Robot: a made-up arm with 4 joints. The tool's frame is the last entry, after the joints.
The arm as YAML. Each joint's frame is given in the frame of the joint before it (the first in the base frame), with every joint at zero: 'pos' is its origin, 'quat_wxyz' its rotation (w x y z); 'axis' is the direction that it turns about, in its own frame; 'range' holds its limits. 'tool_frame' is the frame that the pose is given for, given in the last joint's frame.
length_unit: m
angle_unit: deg
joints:
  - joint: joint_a
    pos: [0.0, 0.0, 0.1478]
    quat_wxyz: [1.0, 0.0, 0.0, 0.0]
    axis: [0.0, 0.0, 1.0]
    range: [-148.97, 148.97]
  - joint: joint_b
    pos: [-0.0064, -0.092, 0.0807]
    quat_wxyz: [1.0, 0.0, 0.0, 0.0]
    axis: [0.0, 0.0, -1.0]
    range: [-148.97, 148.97]
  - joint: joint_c
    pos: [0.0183, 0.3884, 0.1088]
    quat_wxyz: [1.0, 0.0, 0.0, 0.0]
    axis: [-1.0, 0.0, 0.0]
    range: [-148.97, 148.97]
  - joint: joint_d
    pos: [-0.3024, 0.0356, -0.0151]
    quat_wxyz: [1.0, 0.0, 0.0, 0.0]
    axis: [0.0, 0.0, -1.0]
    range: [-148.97, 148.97]
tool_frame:
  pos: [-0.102, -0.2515, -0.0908]
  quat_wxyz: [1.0, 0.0, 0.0, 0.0]
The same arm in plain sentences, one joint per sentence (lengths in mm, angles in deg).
The arm has four revolute joints in a row. What follows holds with every joint at zero, and every direction is one of the base frame's. The first joint sits 147.8 mm along +z from the base frame's origin and turns about +z, from -148.97 to 148.97 deg. The second joint sits 6.4 mm along -x and 92 mm along -y and 80.7 mm along +z from the first joint and turns about -z, from -148.97 to 148.97 deg. The third joint sits 18.3 mm along +x and 388.4 mm along +y and 108.8 mm along +z from the second joint and turns about -x, from -148.97 to 148.97 deg. The fourth joint sits 302.4 mm along -x and 35.6 mm along +y and 15.1 mm along -z from the third joint and turns about -z, from -148.97 to 148.97 deg. The tool frame, which is the frame that the pose is given for, sits 102 mm along -x and 251.5 mm along -y and 90.8 mm along -z from the fourth joint; its axes are parallel to the base frame's.
